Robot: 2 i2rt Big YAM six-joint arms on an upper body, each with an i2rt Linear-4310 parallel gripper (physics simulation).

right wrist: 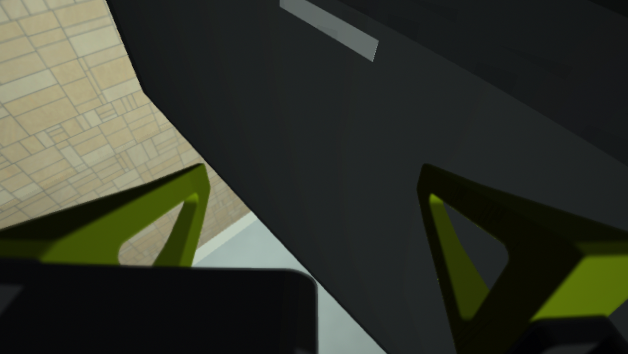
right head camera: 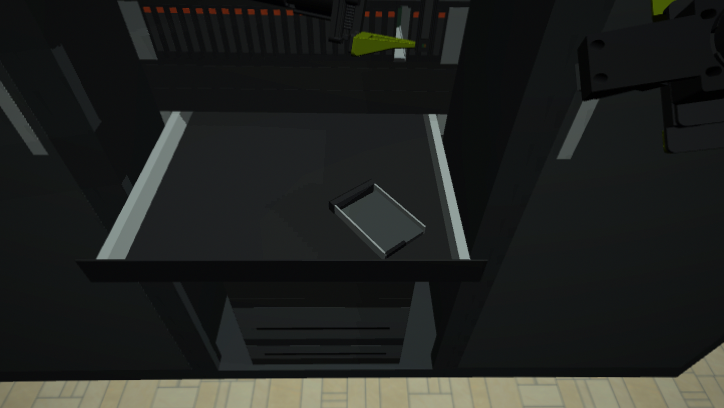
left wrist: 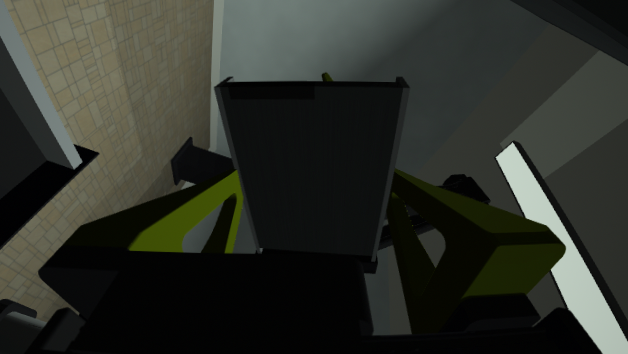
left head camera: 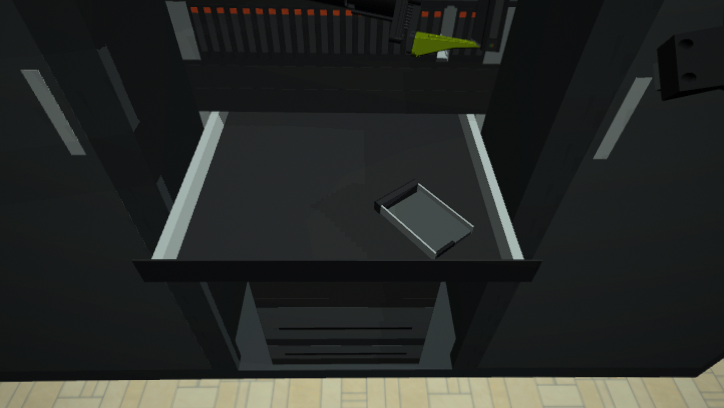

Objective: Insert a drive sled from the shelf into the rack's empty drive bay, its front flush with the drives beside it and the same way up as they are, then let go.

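Places are measured from the left arm's base along level axes (x right, y ahead, z up), in metres.
Pixels of known places: left gripper, fingertip midpoint: (left wrist: 313,176); right gripper, fingertip midpoint: (right wrist: 313,175) (right head camera: 668,86).
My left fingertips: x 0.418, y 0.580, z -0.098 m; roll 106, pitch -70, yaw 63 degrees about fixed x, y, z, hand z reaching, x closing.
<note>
Ahead of a thing's pixels: the offset from my left fingertips to its top centre. "*": to the spot under its first point. Level surfaces: height alone.
A drive sled @(dx -0.005, dy -0.008, dz +0.061 m) (left wrist: 315,150) is between the fingers of my left gripper (left wrist: 313,176), which is shut on its side edges; its broad dark face fills the middle of the left wrist view. In the head views one green left finger is in front of the drive row @(* dx -0.248, dy +0.142, dz -0.094 m) (left head camera: 283,32) (right head camera: 238,32), with the dark held sled (left head camera: 491,27) (right head camera: 428,30) at its tip. The empty bay (left head camera: 448,21) (right head camera: 404,20) shows as a pale slot, partly hidden by that finger. Another sled @(dx -0.050, dy -0.066, dz -0.251 m) (left head camera: 428,217) (right head camera: 379,220) lies askew on the shelf @(dz -0.268 m) (left head camera: 278,177) (right head camera: 227,177). My right gripper (right wrist: 313,175) is open and empty.
Pale rails (left head camera: 189,187) (right head camera: 144,187) (left head camera: 493,187) (right head camera: 448,187) edge the pulled-out shelf. Dark cabinet panels with light handles @(* dx +0.298, dy +0.122, dz -0.222 m) (left head camera: 622,118) (right head camera: 577,129) (right wrist: 332,29) flank the rack. The right arm (right head camera: 633,65) is in front of the panel at the picture's right.
</note>
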